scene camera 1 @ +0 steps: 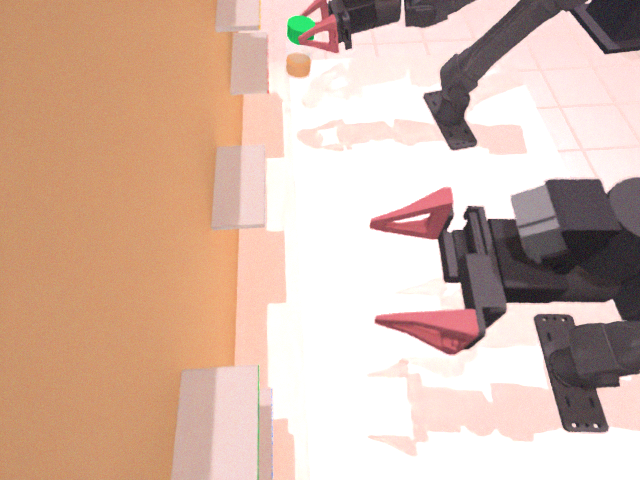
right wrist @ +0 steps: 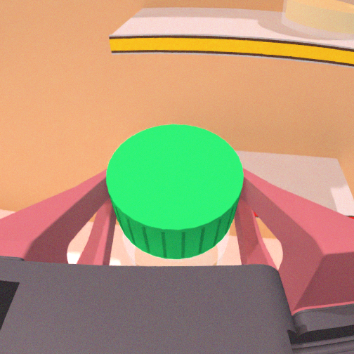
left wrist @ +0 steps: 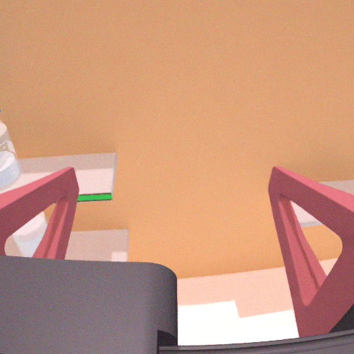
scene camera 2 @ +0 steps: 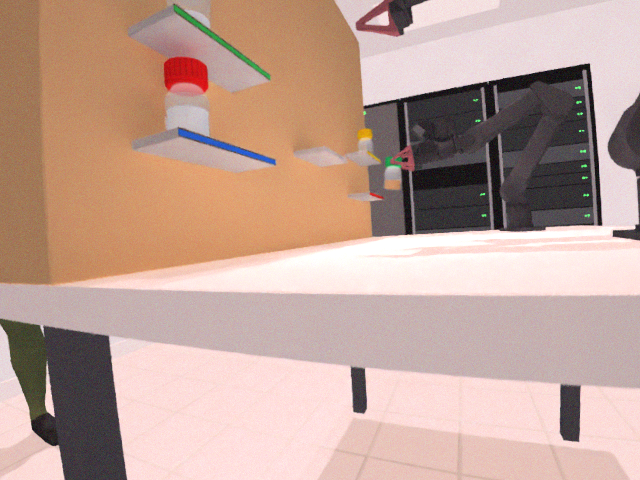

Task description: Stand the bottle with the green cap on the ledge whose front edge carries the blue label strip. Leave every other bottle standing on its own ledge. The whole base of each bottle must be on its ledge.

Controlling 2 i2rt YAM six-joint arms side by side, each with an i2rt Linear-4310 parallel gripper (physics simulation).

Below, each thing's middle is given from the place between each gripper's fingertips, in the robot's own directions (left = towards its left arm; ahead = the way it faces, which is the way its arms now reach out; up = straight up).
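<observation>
With the green-capped bottle (scene camera 1: 298, 60), my right gripper is 4 cm above it and 1 cm past it. Counting from my right hand, I find the red-strip ledge (scene camera 1: 249, 69) 10 cm below, 10 cm ahead and 6 cm to the right, while the plain ledge (scene camera 1: 239, 200) is 3 cm below, 14 cm ahead and 33 cm to the left. The blue-strip ledge (scene camera 2: 169, 144) is 10 cm below that same hand, 18 cm ahead of it and 73 cm to the left of it. Going by its middle, the red-strip ledge is nearer to my right gripper than to my left hand.
My left hand is 250 mm above the blue-strip ledge, 170 mm short of it and 140 mm to the right of it. From my left hand, the plain ledge is 180 mm below, 130 mm ahead and 260 mm to the right, and the green-capped bottle is 180 mm below, 10 mm behind and 590 mm to the right. The red-strip ledge is 250 mm below my left hand, 90 mm ahead of it and 660 mm to the right of it. Going by its middle, the blue-strip ledge is nearer to my left hand than to my right gripper.
</observation>
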